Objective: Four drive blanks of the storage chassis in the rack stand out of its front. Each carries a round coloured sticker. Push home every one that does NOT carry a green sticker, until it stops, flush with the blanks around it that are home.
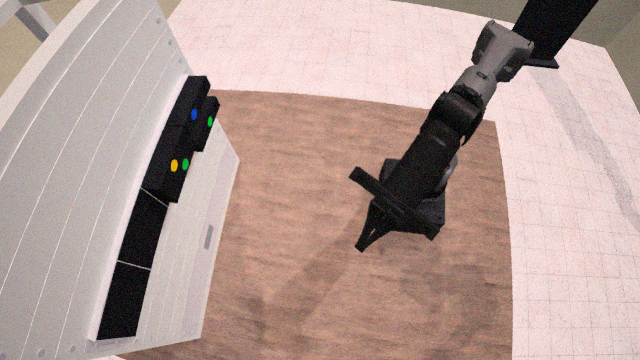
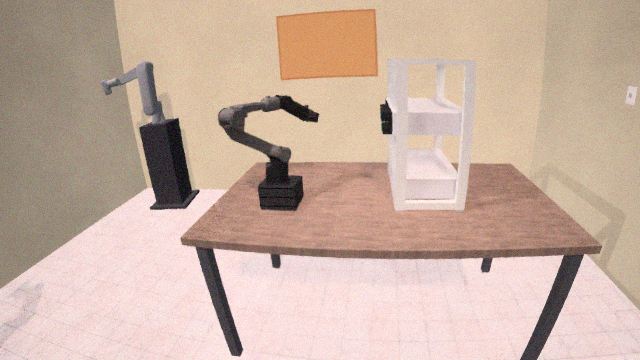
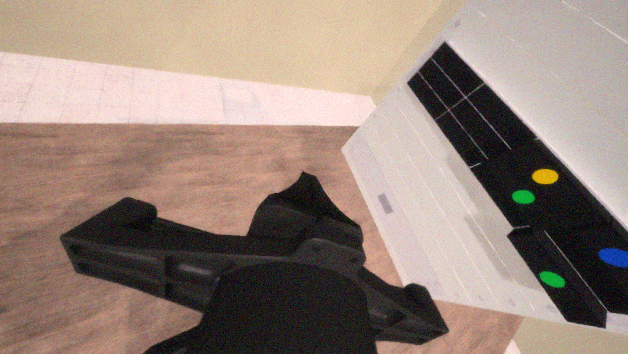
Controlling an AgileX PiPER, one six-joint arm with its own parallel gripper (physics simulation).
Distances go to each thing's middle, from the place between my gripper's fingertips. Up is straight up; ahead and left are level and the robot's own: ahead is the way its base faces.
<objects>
The white rack (image 1: 98,260) is 450 mm ahead of my hand, 90 mm to the right of it and 20 mm below it.
</objects>
